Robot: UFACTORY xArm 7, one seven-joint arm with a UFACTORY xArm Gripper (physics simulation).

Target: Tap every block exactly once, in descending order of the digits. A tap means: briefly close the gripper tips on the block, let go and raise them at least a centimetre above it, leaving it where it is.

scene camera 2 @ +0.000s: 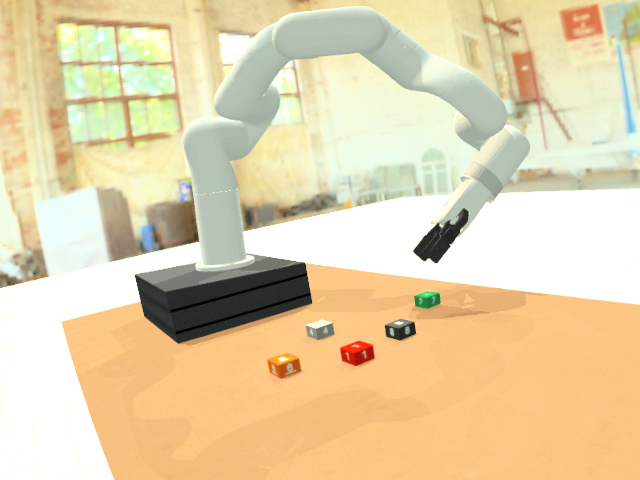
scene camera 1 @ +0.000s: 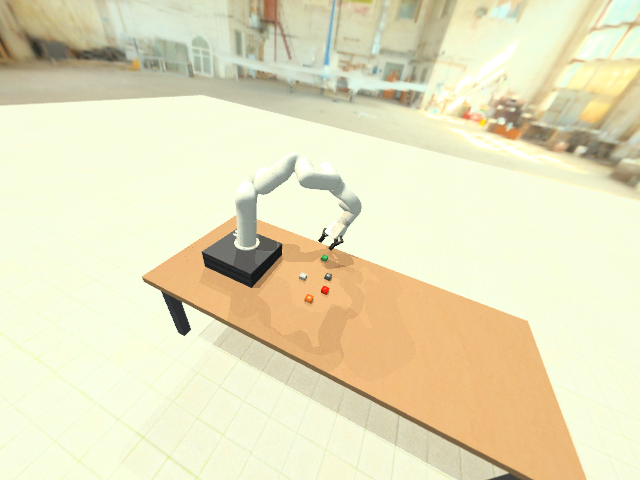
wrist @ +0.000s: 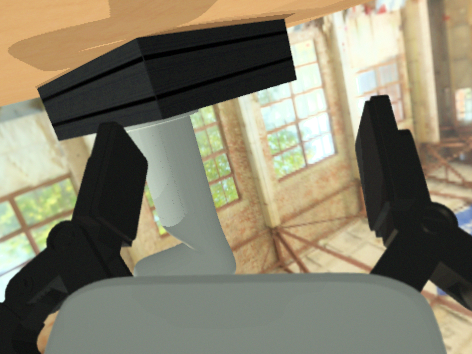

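Note:
My gripper (scene camera 1: 326, 244) (scene camera 2: 427, 257) (wrist: 241, 131) is open and empty, tilted, in the air above the green block. The green block (scene camera 1: 324, 257) (scene camera 2: 427, 299), marked 7, lies near the table's far edge. The black block (scene camera 1: 328, 276) (scene camera 2: 400, 329) looks marked 8. The red block (scene camera 1: 325, 290) (scene camera 2: 357, 353) is marked 1. The orange block (scene camera 1: 308, 298) (scene camera 2: 283, 365) shows an underlined 6. The pale grey block (scene camera 1: 302, 276) (scene camera 2: 320, 329), marked 4, is the one closest to the arm's base. All the blocks stand apart on the table. They do not show in the wrist view.
The arm stands on a black base box (scene camera 1: 242, 258) (scene camera 2: 242, 302) (wrist: 215, 70) at one end of the brown table (scene camera 1: 439, 351) (scene camera 2: 465, 413) (wrist: 60, 30). The wrist view looks sideways past the fingers at the base box, the arm's lower column and the hall windows.

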